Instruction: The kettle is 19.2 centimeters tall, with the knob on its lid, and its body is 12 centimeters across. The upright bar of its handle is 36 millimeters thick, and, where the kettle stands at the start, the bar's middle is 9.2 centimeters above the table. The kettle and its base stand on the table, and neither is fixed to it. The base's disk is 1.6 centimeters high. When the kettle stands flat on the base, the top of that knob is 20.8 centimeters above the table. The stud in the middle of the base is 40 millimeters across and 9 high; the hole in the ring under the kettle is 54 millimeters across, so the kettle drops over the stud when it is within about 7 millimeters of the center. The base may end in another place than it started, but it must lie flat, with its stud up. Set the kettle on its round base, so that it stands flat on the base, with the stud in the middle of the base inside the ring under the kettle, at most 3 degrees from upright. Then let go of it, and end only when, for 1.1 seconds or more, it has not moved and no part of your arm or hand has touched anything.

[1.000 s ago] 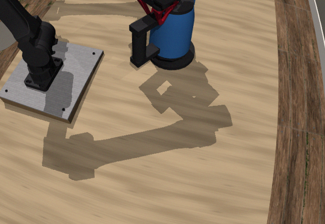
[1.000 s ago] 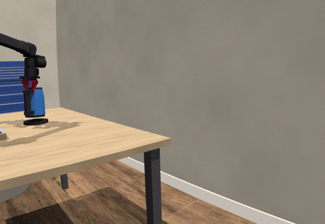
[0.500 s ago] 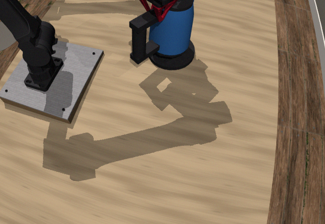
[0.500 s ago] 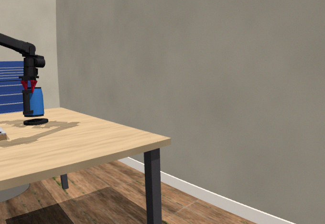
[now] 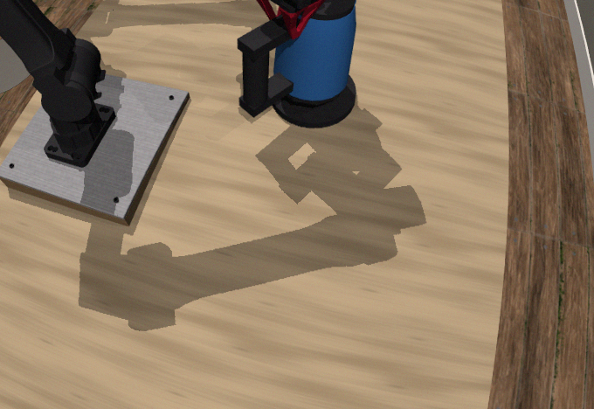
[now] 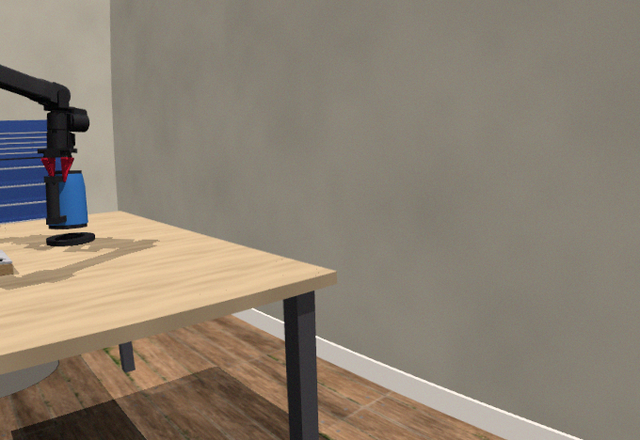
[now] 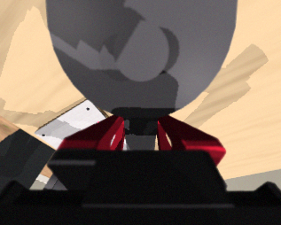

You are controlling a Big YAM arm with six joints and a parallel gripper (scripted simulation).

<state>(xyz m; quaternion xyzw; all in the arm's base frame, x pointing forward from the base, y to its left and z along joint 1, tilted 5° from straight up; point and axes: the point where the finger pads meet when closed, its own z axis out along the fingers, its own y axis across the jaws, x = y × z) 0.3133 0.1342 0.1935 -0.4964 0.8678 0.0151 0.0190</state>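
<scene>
Right now my hand is 60 mm above the blue kettle, 30 mm to the right of it and 10 mm short of it. From my hand the other things lie so: black round base (190 mm below, 60 mm to the left, 30 mm ahead).
</scene>
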